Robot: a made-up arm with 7 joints. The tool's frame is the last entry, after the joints. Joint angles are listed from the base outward.
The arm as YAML. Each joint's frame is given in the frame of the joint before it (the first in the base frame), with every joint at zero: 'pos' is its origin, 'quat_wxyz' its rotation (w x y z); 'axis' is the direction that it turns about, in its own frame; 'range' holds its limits. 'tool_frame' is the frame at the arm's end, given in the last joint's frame.
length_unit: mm
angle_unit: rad
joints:
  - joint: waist
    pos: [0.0, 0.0, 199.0]
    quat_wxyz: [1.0, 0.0, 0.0, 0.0]
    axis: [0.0, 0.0, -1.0]
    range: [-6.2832, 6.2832]
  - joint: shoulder
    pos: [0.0, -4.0, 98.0]
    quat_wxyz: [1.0, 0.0, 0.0, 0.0]
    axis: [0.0, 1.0, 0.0]
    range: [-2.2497, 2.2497]
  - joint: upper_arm
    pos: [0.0, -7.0, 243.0]
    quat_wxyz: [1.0, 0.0, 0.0, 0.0]
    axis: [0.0, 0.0, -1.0]
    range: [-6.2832, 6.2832]
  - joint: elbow
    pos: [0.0, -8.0, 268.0]
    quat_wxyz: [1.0, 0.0, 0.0, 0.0]
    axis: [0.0, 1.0, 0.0]
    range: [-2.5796, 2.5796]
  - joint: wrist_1
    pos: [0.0, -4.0, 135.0]
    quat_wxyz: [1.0, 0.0, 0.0, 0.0]
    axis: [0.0, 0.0, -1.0]
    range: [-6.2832, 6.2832]
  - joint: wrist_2
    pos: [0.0, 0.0, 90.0]
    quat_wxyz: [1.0, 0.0, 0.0, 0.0]
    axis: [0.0, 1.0, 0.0]
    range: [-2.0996, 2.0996]
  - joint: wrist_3
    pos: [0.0, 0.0, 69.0]
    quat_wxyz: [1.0, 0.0, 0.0, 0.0]
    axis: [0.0, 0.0, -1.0]
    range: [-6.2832, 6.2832]
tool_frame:
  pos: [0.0, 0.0, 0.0]
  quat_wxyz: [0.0, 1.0, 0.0, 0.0]
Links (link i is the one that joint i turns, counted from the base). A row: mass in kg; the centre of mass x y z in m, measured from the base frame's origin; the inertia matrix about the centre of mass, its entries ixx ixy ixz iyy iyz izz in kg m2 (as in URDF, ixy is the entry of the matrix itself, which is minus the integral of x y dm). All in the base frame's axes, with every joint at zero. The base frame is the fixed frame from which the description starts. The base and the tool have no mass.
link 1: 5.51; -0.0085 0.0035 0.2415; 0.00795 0 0 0.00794 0.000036 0.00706
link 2: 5.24; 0.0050 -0.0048 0.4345; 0.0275 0 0 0.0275 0.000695 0.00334
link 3: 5.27; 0.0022 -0.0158 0.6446; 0.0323 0 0 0.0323 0.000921 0.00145
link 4: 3.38; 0.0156 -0.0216 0.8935; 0.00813 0 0 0.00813 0.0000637 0.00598
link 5: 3.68; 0.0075 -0.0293 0.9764; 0.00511 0 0 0.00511 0 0.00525
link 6: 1.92; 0.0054 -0.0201 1.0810; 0.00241 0 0 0.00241 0 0.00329
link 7: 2.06; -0.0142 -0.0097 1.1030; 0.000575 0 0 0.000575 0 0.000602
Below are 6 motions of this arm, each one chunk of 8 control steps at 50 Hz.
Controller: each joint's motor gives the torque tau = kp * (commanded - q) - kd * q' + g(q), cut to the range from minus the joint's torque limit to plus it. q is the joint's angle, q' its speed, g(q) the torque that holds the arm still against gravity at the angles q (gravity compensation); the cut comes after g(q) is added. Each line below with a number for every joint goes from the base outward.
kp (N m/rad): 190 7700 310 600 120 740 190
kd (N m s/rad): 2.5 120 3.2 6.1 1.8 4.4 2.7
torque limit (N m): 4.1 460 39 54 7.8 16 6
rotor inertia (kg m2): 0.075 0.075 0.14 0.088 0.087 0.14 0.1
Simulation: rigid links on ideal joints. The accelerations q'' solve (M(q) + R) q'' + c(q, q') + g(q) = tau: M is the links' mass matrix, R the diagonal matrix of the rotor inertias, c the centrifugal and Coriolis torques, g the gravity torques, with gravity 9.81 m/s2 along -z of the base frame. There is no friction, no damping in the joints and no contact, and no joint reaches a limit. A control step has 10 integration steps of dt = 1/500 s. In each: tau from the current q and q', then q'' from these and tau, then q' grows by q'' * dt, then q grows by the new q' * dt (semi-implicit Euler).
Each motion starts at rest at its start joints. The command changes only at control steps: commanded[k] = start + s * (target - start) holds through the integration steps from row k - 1 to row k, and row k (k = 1, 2, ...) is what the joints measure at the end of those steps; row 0 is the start. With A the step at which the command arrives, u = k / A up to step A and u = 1 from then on. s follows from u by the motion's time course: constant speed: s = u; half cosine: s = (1 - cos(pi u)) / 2; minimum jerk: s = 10 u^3 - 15 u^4 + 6 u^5; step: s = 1 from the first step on.
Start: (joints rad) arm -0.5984 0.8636 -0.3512 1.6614 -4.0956 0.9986 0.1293
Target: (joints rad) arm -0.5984 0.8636 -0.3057 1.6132 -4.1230 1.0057 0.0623
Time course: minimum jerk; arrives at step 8
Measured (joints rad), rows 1 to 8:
1: -0.5985 0.8636 -0.3510 1.6612 -4.0958 0.9987 0.1289
2: -0.5989 0.8636 -0.3497 1.6597 -4.0969 0.9991 0.1264
3: -0.6002 0.8638 -0.3456 1.6551 -4.1004 1.0001 0.1189
4: -0.6029 0.8639 -0.3372 1.6458 -4.1067 1.0017 0.1050
5: -0.6066 0.8640 -0.3249 1.6325 -4.1148 1.0037 0.0869
6: -0.6105 0.8639 -0.3114 1.6178 -4.1222 1.0053 0.0691
7: -0.6131 0.8637 -0.3006 1.6059 -4.1261 1.0064 0.0569
8: -0.6135 0.8632 -0.2959 1.6003 -4.1254 1.0068 0.0531

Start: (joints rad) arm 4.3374 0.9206 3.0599 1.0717 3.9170 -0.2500 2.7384
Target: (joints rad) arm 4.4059 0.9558 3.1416 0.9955 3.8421 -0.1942 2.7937
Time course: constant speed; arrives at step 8
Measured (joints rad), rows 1 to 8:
1: 4.3384 0.9217 3.0629 1.0717 3.9147 -0.2450 2.7409
2: 4.3416 0.9247 3.0716 1.0690 3.9080 -0.2354 2.7477
3: 4.3470 0.9291 3.0852 1.0605 3.8973 -0.2272 2.7571
4: 4.3539 0.9343 3.1016 1.0462 3.8847 -0.2213 2.7665
5: 4.3613 0.9400 3.1181 1.0288 3.8719 -0.2150 2.7742
6: 4.3683 0.9458 3.1325 1.0115 3.8605 -0.2069 2.7802
7: 4.3747 0.9514 3.1435 0.9964 3.8507 -0.1987 2.7855
8: 4.3807 0.9566 3.1515 0.9847 3.8419 -0.1915 2.7911

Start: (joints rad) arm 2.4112 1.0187 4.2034 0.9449 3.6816 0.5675 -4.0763
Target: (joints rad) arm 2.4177 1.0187 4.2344 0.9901 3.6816 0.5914 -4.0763
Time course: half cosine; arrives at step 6
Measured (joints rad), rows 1 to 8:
1: 2.4114 1.0187 4.2039 0.9460 3.6815 0.5688 -4.0763
2: 2.4125 1.0186 4.2065 0.9508 3.6810 0.5736 -4.0764
3: 2.4149 1.0185 4.2122 0.9612 3.6804 0.5812 -4.0764
4: 2.4185 1.0184 4.2207 0.9757 3.6803 0.5881 -4.0764
5: 2.4220 1.0183 4.2302 0.9901 3.6811 0.5919 -4.0762
6: 2.4242 1.0184 4.2379 0.9991 3.6828 0.5920 -4.0761
7: 2.4243 1.0187 4.2419 1.0000 3.6846 0.5906 -4.0760
8: 2.4227 1.0191 4.2422 0.9949 3.6851 0.5902 -4.0761

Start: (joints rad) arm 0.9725 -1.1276 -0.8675 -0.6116 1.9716 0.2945 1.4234
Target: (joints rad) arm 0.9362 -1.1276 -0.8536 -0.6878 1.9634 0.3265 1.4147
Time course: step
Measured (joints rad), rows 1 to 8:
1: 0.9777 -1.1243 -0.8658 -0.6397 1.9651 0.3129 1.4193
2: 0.9852 -1.1226 -0.8672 -0.6816 1.9566 0.3396 1.4138
3: 0.9885 -1.1253 -0.8683 -0.7065 1.9549 0.3396 1.4119
4: 0.9866 -1.1293 -0.8597 -0.7097 1.9596 0.3247 1.4132
5: 0.9817 -1.1317 -0.8415 -0.7008 1.9662 0.3190 1.4151
6: 0.9770 -1.1319 -0.8250 -0.6917 1.9710 0.3240 1.4158
7: 0.9741 -1.1308 -0.8209 -0.6883 1.9728 0.3279 1.4154
8: 0.9727 -1.1296 -0.8306 -0.6889 1.9716 0.3266 1.4146

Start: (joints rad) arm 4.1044 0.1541 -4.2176 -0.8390 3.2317 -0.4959 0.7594
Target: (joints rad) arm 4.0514 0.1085 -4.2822 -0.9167 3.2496 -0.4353 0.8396
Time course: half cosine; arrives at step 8
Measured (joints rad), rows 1 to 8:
1: 4.1055 0.1534 -4.2173 -0.8404 3.2316 -0.4942 0.7604
2: 4.1099 0.1504 -4.2169 -0.8460 3.2313 -0.4878 0.7648
3: 4.1188 0.1445 -4.2187 -0.8578 3.2315 -0.4762 0.7750
4: 4.1333 0.1363 -4.2268 -0.8752 3.2335 -0.4626 0.7910
5: 4.1513 0.1270 -4.2425 -0.8945 3.2378 -0.4500 0.8101
6: 4.1675 0.1183 -4.2625 -0.9111 3.2438 -0.4401 0.8283
7: 4.1753 0.1115 -4.2813 -0.9210 3.2502 -0.4341 0.8418
8: 4.1681 0.1077 -4.2934 -0.9227 3.2552 -0.4328 0.8479

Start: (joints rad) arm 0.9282 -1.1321 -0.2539 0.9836 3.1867 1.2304 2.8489
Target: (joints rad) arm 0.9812 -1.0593 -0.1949 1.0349 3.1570 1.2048 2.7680
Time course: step
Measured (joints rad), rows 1 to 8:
1: 0.9307 -1.1130 -0.2479 0.9605 3.1849 1.2240 2.8350
2: 0.9365 -1.0797 -0.2268 0.9461 3.1760 1.2059 2.7980
3: 0.9431 -1.0581 -0.1938 0.9927 3.1598 1.1935 2.7600
4: 0.9491 -1.0476 -0.1660 1.0669 3.1444 1.1956 2.7424
5: 0.9532 -1.0423 -0.1546 1.1192 3.1360 1.2011 2.7465
6: 0.9546 -1.0416 -0.1597 1.1339 3.1359 1.2013 2.7611
7: 0.9549 -1.0441 -0.1749 1.1098 3.1424 1.1993 2.7737
8: 0.9563 -1.0496 -0.1918 1.0633 3.1519 1.2004 2.7781

